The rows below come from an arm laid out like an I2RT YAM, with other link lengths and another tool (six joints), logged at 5 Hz.
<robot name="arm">
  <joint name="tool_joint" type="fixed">
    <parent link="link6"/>
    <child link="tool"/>
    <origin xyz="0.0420 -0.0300 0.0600" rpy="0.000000 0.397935 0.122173"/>
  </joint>
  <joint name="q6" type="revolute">
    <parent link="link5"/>
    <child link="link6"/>
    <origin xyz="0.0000 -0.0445 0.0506" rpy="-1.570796 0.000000 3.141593"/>
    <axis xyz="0 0 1"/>
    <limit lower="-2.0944" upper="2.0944"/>
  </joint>
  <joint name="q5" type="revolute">
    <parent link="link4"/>
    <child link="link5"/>
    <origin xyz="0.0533 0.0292 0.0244" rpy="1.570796 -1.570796 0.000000"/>
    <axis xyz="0 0 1"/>
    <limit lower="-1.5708" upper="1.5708"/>
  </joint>
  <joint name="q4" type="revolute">
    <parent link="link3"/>
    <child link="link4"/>
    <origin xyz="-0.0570 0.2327 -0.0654" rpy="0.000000 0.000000 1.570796"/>
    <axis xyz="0 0 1"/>
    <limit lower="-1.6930" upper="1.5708"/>
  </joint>
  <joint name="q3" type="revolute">
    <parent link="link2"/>
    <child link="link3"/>
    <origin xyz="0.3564 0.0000 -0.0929" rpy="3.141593 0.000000 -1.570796"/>
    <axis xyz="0 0 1"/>
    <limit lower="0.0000" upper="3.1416"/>
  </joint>
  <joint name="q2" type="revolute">
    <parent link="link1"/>
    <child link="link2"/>
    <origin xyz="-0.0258 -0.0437 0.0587" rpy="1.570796 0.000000 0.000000"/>
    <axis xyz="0 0 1"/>
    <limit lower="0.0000" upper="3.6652"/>
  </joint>
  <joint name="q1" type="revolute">
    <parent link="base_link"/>
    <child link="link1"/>
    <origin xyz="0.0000 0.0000 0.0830" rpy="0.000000 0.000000 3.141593"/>
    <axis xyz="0 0 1"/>
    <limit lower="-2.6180" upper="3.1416"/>
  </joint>
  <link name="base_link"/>
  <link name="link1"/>
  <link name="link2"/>
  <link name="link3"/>
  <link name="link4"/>
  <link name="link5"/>
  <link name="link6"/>
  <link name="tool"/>
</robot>
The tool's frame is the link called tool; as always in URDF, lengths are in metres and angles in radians.
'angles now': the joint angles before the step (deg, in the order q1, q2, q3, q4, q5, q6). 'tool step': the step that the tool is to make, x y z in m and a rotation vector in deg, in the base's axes. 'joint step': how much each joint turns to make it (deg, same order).
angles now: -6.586 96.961 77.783 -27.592 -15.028 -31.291
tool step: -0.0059 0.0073 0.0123 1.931 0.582 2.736
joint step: 0.335 -0.468 2.198 -3.610 -2.991 -0.526
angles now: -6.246 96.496 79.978 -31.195 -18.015 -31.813
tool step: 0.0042 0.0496 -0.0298 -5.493 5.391 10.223
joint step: 9.567 4.391 0.269 -2.293 3.942 -4.226
